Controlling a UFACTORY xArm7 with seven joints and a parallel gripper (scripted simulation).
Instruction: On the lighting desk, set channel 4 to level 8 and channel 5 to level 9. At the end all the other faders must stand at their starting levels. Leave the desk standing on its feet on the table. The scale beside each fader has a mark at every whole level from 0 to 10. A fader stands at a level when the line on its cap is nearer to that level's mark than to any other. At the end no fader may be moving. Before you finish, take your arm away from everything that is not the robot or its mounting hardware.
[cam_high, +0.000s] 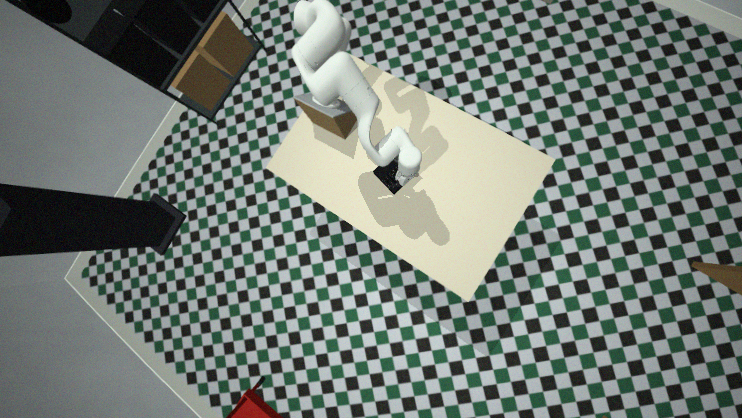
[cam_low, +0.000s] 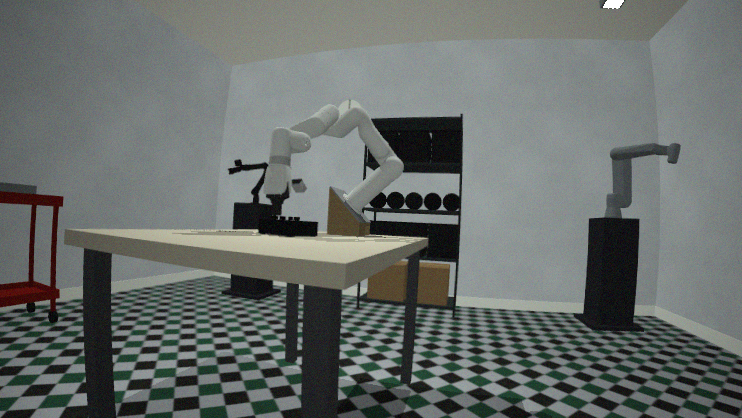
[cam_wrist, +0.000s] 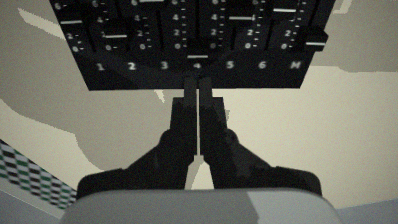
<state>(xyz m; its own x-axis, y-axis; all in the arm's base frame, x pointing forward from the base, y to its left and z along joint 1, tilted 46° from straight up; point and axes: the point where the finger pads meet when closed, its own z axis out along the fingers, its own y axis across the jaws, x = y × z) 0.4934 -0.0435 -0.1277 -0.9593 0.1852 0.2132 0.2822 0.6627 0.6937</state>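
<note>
Right now my hand is 3 cm past the channel 4 fader cap, 3 cm above it and 1 cm to the right of it. Also, from my hand: channel 1 cap (7 cm behind, 5 cm to the right, 3 cm below); channel 5 fader cap (4 cm to the left, 4 cm behind, 3 cm below); channel 3 fader cap (6 cm behind, 3 cm below).
</note>
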